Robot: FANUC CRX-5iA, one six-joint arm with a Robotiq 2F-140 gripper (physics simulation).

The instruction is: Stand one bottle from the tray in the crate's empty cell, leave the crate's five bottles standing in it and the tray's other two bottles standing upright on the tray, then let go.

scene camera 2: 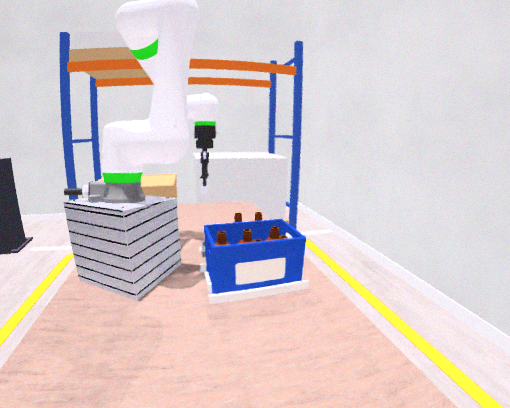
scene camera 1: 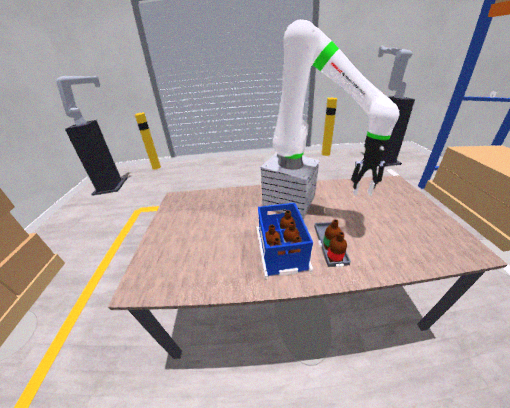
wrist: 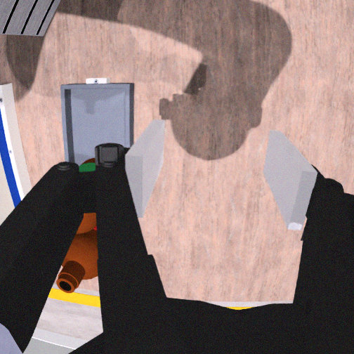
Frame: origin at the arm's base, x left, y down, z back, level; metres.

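Seen in the pictures: gripper, between the fingertips: [scene camera 2: 204, 192] [scene camera 1: 361, 194]; arm's base, origin of its link: [scene camera 2: 122, 200] [scene camera 1: 290, 163].
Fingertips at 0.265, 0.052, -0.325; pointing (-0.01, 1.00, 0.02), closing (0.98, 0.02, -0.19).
Note:
Offsets run from my fingertips to a thing's top centre, as dx, dy, dz. "*": to the spot under its first point. Level surfaces: height alone.
My gripper [scene camera 1: 363, 189] [scene camera 2: 203, 186] [wrist: 215, 146] is open and empty, high above the table to the right of the tray. The dark grey tray @[* -0.184, +0.207, +0.022] [scene camera 1: 320, 229] [wrist: 100, 120] has a bare back end. On it stand a green-banded brown bottle @[-0.185, +0.052, -0.097] [scene camera 1: 333, 232] [wrist: 87, 167] and a red-banded brown bottle @[-0.200, +0.052, -0.177] [scene camera 1: 338, 246] [wrist: 85, 255], both upright. A third tray bottle does not show in these views. The blue crate @[-0.425, +0.037, -0.064] [scene camera 1: 286, 260] [scene camera 2: 220, 270] stands left of the tray, holding several upright brown bottles. Its back left cell looks empty in scene camera 1; crate walls hide the bottles' lower parts.
The slatted pedestal [scene camera 1: 285, 189] [scene camera 2: 100, 245] of the arm stands behind the crate. The wooden table @[dy +0.212] [scene camera 1: 200, 260] [scene camera 2: 175, 350] carries crate and tray. A blue-posted rack [scene camera 1: 456, 95] [scene camera 2: 298, 130] and cardboard boxes [scene camera 1: 475, 185] stand beyond its right edge.

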